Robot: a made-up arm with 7 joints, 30 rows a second.
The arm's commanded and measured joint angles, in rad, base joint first. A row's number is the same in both.
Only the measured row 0 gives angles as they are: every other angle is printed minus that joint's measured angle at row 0.
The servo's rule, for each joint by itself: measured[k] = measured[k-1] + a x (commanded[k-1-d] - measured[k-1]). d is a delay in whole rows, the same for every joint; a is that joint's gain. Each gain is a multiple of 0.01, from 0.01 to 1. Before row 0 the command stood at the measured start. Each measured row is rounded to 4 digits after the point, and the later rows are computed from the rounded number. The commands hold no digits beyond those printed.
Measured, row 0:
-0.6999, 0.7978, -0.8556, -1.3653, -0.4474, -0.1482, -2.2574
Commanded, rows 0 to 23:
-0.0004, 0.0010, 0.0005, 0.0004, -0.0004, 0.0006, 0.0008
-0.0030, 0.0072, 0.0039, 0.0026, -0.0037, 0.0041, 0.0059
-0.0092, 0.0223, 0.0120, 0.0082, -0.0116, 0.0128, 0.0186
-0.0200, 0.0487, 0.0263, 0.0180, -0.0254, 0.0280, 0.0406
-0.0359, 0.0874, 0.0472, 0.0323, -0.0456, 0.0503, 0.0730
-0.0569, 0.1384, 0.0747, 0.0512, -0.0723, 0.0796, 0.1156
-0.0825, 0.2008, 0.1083, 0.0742, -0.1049, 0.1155, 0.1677
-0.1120, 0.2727, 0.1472, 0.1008, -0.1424, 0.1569, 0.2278
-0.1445, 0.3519, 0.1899, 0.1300, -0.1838, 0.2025, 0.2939
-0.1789, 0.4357, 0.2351, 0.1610, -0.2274, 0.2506, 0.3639
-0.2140, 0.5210, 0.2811, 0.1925, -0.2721, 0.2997, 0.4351
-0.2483, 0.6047, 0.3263, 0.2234, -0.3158, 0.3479, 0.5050
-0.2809, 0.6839, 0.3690, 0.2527, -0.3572, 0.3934, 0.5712
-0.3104, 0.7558, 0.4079, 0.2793, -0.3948, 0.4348, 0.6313
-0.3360, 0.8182, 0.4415, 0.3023, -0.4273, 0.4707, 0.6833
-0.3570, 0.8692, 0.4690, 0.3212, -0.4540, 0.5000, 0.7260
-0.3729, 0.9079, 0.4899, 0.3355, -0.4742, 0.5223, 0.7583
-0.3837, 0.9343, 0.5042, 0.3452, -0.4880, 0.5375, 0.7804
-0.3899, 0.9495, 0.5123, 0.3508, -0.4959, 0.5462, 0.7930
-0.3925, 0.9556, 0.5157, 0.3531, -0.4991, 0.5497, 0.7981
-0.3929, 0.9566, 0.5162, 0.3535, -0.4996, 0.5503, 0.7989
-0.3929, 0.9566, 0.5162, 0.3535, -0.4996, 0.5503, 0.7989
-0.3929, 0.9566, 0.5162, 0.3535, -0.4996, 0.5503, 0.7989
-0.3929, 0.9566, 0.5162, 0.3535, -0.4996, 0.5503, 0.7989
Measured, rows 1 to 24:
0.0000, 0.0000, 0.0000, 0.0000, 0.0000, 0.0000, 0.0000
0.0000, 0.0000, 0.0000, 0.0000, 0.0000, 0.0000, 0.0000
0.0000, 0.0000, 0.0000, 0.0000, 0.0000, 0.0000, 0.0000
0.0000, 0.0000, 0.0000, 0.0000, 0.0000, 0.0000, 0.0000
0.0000, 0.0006, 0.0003, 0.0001, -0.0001, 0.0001, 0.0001
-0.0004, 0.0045, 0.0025, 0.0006, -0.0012, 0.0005, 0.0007
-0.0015, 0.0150, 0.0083, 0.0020, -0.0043, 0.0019, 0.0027
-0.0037, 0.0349, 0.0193, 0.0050, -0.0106, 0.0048, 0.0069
-0.0076, 0.0659, 0.0363, 0.0102, -0.0211, 0.0098, 0.0142
-0.0135, 0.1087, 0.0597, 0.0180, -0.0365, 0.0175, 0.0254
-0.0218, 0.1630, 0.0893, 0.0287, -0.0570, 0.0283, 0.0411
-0.0326, 0.2277, 0.1246, 0.0424, -0.0826, 0.0424, 0.0616
-0.0460, 0.3010, 0.1644, 0.0590, -0.1130, 0.0600, 0.0872
-0.0619, 0.3805, 0.2075, 0.0784, -0.1473, 0.0810, 0.1176
-0.0802, 0.4634, 0.2524, 0.1001, -0.1847, 0.1051, 0.1525
-0.1004, 0.5468, 0.2975, 0.1235, -0.2240, 0.1318, 0.1913
-0.1221, 0.6277, 0.3411, 0.1480, -0.2640, 0.1606, 0.2331
-0.1447, 0.7033, 0.3818, 0.1729, -0.3032, 0.1908, 0.2769
-0.1677, 0.7711, 0.4182, 0.1975, -0.3404, 0.2216, 0.3216
-0.1904, 0.8290, 0.4492, 0.2210, -0.3745, 0.2522, 0.3661
-0.2123, 0.8756, 0.4740, 0.2428, -0.4044, 0.2819, 0.4092
-0.2329, 0.9102, 0.4924, 0.2623, -0.4295, 0.3100, 0.4500
-0.2517, 0.9334, 0.5045, 0.2791, -0.4494, 0.3360, 0.4877
-0.2686, 0.9465, 0.5113, 0.2932, -0.4643, 0.3595, 0.5218
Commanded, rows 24 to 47:
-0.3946, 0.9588, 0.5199, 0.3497, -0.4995, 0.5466, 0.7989
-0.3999, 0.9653, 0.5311, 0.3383, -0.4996, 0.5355, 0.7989
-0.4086, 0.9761, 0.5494, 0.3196, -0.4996, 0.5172, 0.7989
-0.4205, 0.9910, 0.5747, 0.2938, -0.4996, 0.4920, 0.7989
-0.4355, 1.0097, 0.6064, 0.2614, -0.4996, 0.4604, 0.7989
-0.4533, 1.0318, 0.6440, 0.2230, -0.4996, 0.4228, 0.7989
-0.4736, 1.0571, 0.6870, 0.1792, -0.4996, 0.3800, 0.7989
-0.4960, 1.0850, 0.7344, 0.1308, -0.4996, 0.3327, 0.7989
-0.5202, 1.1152, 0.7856, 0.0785, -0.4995, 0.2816, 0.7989
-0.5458, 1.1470, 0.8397, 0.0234, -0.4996, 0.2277, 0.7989
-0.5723, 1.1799, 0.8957, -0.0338, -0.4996, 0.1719, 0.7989
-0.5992, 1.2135, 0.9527, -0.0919, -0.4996, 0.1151, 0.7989
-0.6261, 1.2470, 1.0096, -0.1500, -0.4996, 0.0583, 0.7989
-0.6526, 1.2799, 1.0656, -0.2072, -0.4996, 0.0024, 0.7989
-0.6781, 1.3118, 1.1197, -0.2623, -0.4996, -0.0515, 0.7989
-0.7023, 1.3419, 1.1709, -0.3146, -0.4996, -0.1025, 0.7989
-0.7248, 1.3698, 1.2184, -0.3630, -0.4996, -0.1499, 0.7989
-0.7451, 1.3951, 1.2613, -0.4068, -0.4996, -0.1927, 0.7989
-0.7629, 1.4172, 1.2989, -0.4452, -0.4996, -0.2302, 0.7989
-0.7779, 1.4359, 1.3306, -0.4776, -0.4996, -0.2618, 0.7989
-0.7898, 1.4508, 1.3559, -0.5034, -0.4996, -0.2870, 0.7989
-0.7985, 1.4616, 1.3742, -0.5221, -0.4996, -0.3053, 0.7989
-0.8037, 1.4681, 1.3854, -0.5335, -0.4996, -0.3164, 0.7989
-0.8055, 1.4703, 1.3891, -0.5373, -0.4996, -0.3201, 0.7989
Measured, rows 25 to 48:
-0.2835, 0.9525, 0.5143, 0.3047, -0.4749, 0.3805, 0.5523
-0.2966, 0.9549, 0.5155, 0.3140, -0.4823, 0.3992, 0.5794
-0.3082, 0.9559, 0.5159, 0.3215, -0.4875, 0.4158, 0.6035
-0.3184, 0.9563, 0.5161, 0.3276, -0.4911, 0.4306, 0.6250
-0.3275, 0.9578, 0.5184, 0.3318, -0.4936, 0.4434, 0.6441
-0.3362, 0.9622, 0.5261, 0.3330, -0.4954, 0.4535, 0.6611
-0.3449, 0.9704, 0.5403, 0.3305, -0.4967, 0.4605, 0.6763
-0.3540, 0.9826, 0.5613, 0.3235, -0.4976, 0.4640, 0.6898
-0.3638, 0.9986, 0.5888, 0.3117, -0.4982, 0.4636, 0.7018
-0.3745, 1.0182, 0.6225, 0.2948, -0.4986, 0.4591, 0.7125
-0.3864, 1.0412, 0.6618, 0.2728, -0.4989, 0.4504, 0.7220
-0.3996, 1.0670, 0.7061, 0.2458, -0.4991, 0.4375, 0.7305
-0.4141, 1.0954, 0.7546, 0.2140, -0.4992, 0.4204, 0.7380
-0.4299, 1.1258, 0.8065, 0.1778, -0.4993, 0.3992, 0.7447
-0.4470, 1.1577, 0.8609, 0.1376, -0.4994, 0.3742, 0.7507
-0.4653, 1.1906, 0.9169, 0.0940, -0.4995, 0.3457, 0.7560
-0.4846, 1.2239, 0.9734, 0.0476, -0.4995, 0.3141, 0.7607
-0.5048, 1.2569, 1.0296, -0.0008, -0.4995, 0.2798, 0.7649
-0.5256, 1.2893, 1.0846, -0.0505, -0.4995, 0.2434, 0.7686
-0.5468, 1.3203, 1.1372, -0.1007, -0.4995, 0.2054, 0.7719
-0.5682, 1.3495, 1.1867, -0.1505, -0.4995, 0.1663, 0.7749
-0.5894, 1.3764, 1.2322, -0.1992, -0.4995, 0.1268, 0.7775
-0.6102, 1.4005, 1.2729, -0.2459, -0.4995, 0.0875, 0.7799
-0.6303, 1.4214, 1.3081, -0.2899, -0.4995, 0.0491, 0.7820

